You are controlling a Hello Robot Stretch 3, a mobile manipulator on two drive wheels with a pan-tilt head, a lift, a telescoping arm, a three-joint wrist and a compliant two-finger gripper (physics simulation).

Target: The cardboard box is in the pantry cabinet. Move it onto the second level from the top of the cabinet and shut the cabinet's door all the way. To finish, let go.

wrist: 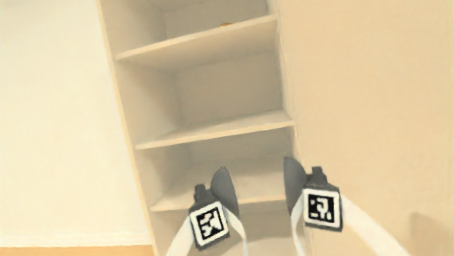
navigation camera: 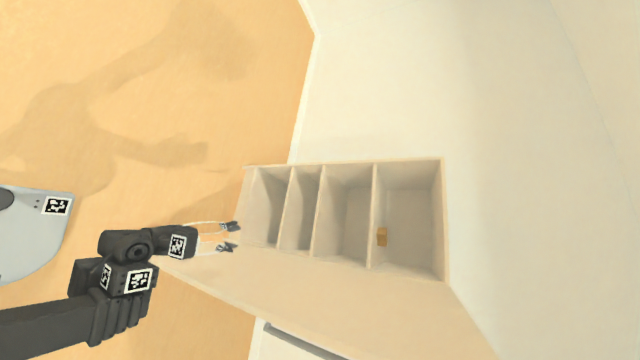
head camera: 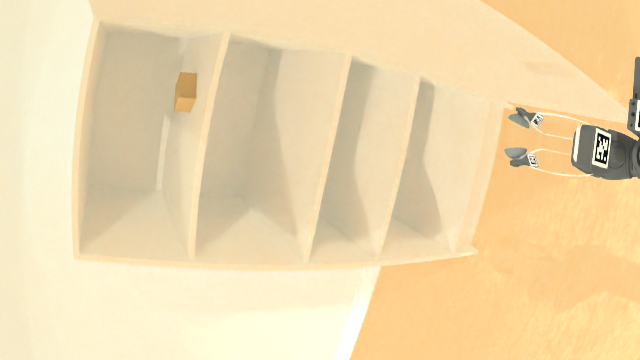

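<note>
The small orange-brown cardboard box (head camera: 186, 92) (navigation camera: 382, 236) stands in the top level of the pantry cabinet (head camera: 330, 150) (navigation camera: 444, 220) (wrist: 215, 134), on that level's floor board. In the wrist view a sliver of the box (wrist: 226, 24) shows above the shelf edge. The second level from the top is empty. The cabinet door (head camera: 350, 25) (navigation camera: 325, 290) (wrist: 370, 100) stands wide open. My gripper (head camera: 517, 136) (navigation camera: 230, 237) (wrist: 257, 180) is partly open and empty, outside the cabinet near its lower end, well away from the box and beside the door.
A pale wall (head camera: 225, 300) (navigation camera: 370, 110) (wrist: 50, 125) runs alongside the cabinet. Wooden floor (head camera: 550, 280) (navigation camera: 150, 125) lies before it. A white unit with a dark bar (navigation camera: 305, 342) is beyond the door. My wrist (navigation camera: 135, 250) and arm (navigation camera: 45, 325) reach beside the door.
</note>
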